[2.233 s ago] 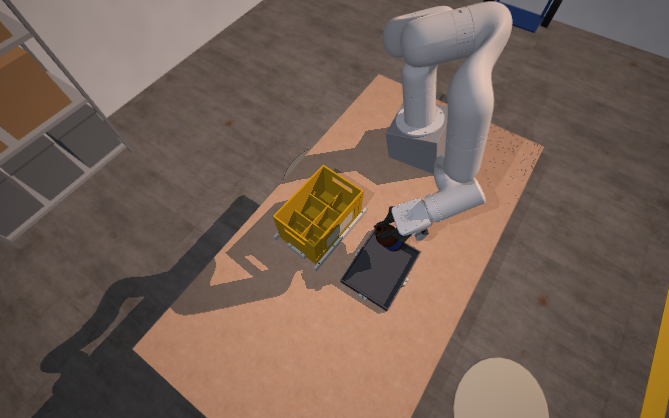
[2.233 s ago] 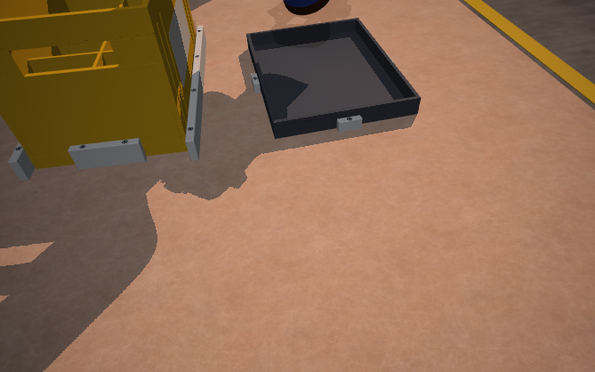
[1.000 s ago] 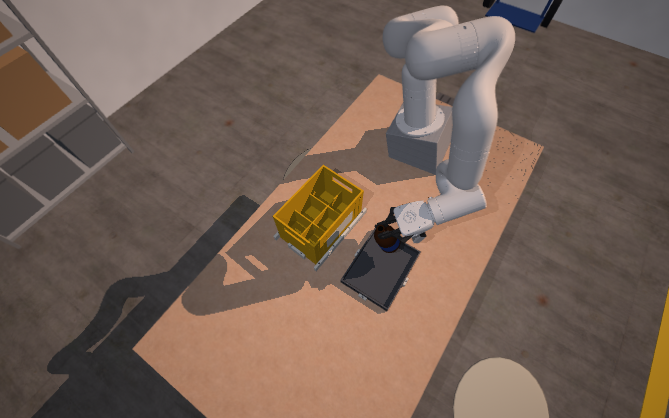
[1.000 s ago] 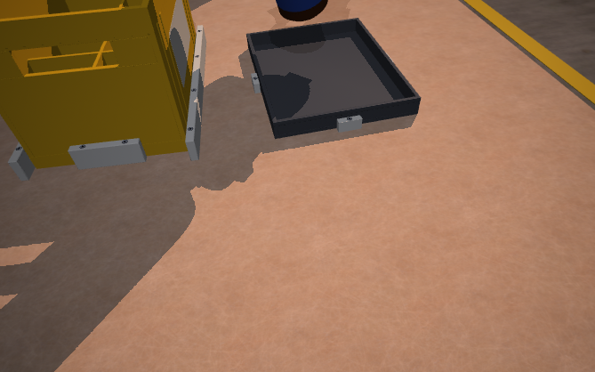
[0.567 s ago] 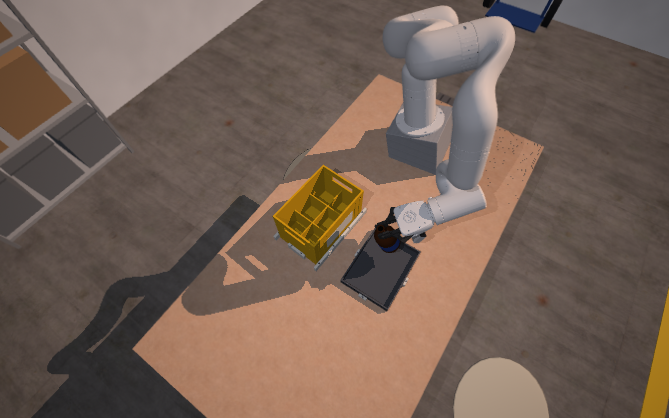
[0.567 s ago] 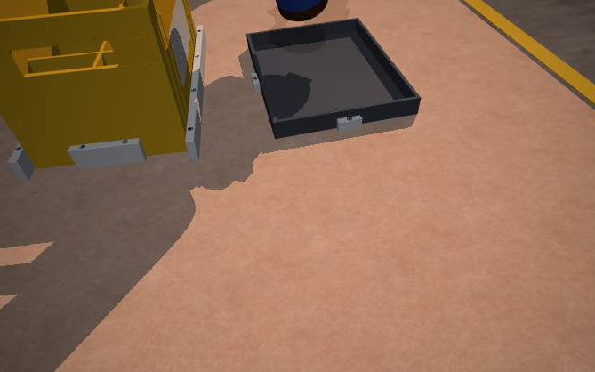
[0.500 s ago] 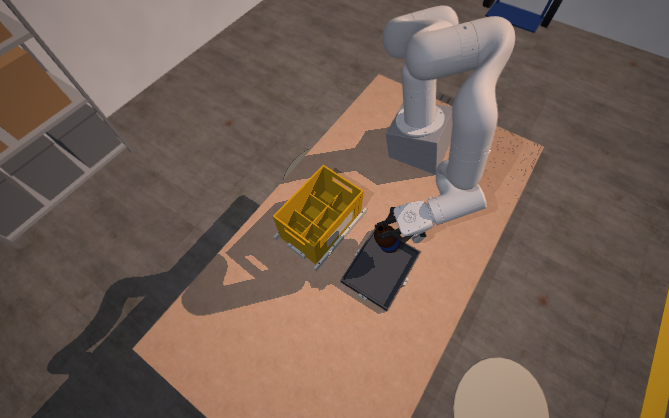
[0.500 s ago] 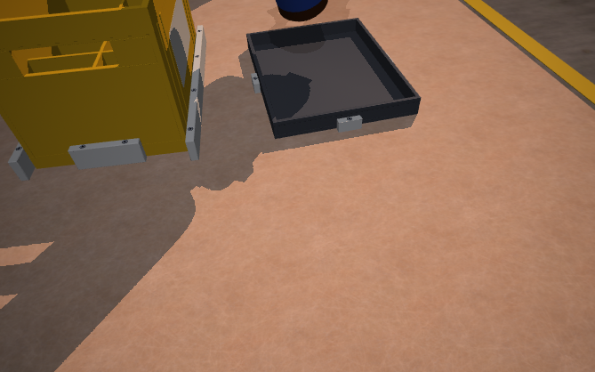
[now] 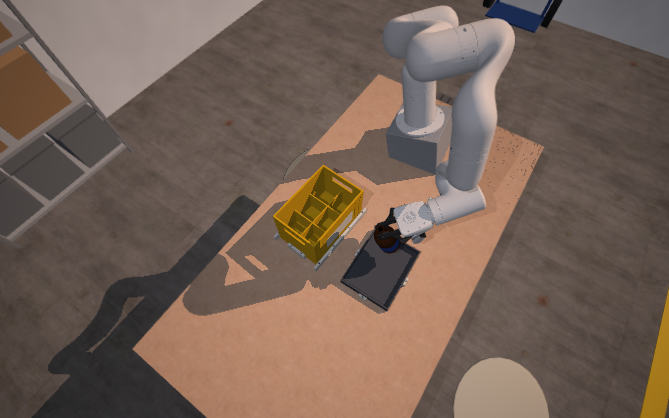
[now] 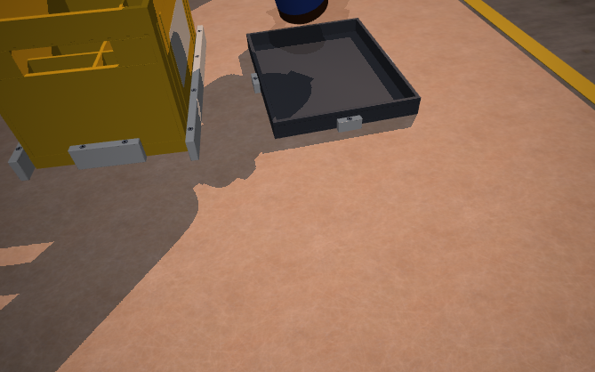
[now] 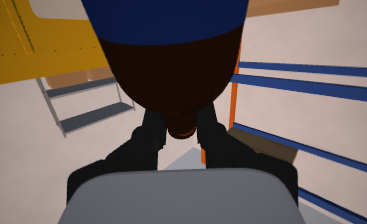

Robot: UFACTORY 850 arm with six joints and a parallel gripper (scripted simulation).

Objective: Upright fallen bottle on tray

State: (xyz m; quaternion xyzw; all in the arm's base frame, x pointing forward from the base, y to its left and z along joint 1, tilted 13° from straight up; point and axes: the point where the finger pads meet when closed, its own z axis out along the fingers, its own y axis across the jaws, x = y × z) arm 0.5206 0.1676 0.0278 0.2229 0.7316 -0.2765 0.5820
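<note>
My hand is 10 mm past the brown bottle, 10 mm to the right of it and 50 mm above it. The rest, counted from my hand: dark tray (40 mm ahead, 40 mm to the left, 190 mm below); then yellow crate (30 mm ahead, 240 mm to the right, 120 mm below).
</note>
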